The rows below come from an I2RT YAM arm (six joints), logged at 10 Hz.
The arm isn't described. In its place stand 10 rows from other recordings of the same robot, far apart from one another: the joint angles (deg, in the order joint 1, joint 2, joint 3, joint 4, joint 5, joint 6), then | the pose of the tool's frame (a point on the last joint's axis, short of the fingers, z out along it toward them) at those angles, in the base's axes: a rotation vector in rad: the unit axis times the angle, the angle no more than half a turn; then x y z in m.
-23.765, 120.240, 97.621, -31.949, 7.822, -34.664 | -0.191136 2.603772 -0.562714 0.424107 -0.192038 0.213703
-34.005, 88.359, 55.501, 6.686, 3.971, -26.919 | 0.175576 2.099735 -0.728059 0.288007 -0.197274 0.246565
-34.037, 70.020, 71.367, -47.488, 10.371, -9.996 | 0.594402 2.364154 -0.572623 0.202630 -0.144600 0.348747
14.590, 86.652, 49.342, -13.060, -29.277, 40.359 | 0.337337 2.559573 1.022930 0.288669 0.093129 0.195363
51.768, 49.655, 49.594, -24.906, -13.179, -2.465 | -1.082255 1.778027 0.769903 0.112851 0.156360 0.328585
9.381, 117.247, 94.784, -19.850, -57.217, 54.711 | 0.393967 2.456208 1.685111 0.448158 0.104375 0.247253
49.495, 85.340, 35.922, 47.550, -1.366, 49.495 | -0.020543 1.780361 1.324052 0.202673 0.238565 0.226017
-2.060, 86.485, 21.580, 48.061, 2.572, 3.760 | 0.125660 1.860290 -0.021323 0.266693 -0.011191 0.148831
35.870, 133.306, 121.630, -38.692, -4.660, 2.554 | -0.747620 2.371439 0.390330 0.422103 0.308784 0.230472
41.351, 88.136, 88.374, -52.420, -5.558, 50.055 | 0.157217 2.646744 0.739838 0.240385 0.216157 0.351931
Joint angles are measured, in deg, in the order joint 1, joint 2, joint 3, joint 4, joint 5, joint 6. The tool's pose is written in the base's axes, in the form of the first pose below.
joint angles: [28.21 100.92 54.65 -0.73 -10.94 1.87]
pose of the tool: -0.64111 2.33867 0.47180 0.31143 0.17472 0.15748
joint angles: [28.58 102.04 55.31 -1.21 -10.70 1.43]
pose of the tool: -0.65797 2.35073 0.46349 0.31270 0.17788 0.15352
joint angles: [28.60 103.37 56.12 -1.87 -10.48 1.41]
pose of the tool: -0.66000 2.37142 0.45531 0.31539 0.17933 0.14875
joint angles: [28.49 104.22 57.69 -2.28 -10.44 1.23]
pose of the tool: -0.66018 2.36512 0.45321 0.32101 0.18156 0.15085
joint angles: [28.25 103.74 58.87 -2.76 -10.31 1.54]
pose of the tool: -0.64483 2.34783 0.45456 0.32480 0.18175 0.15907
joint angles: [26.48 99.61 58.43 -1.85 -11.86 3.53]
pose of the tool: -0.57232 2.28541 0.50089 0.32572 0.17043 0.18337
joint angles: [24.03 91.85 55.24 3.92 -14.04 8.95]
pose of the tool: -0.43091 2.13906 0.59476 0.31826 0.15136 0.22080
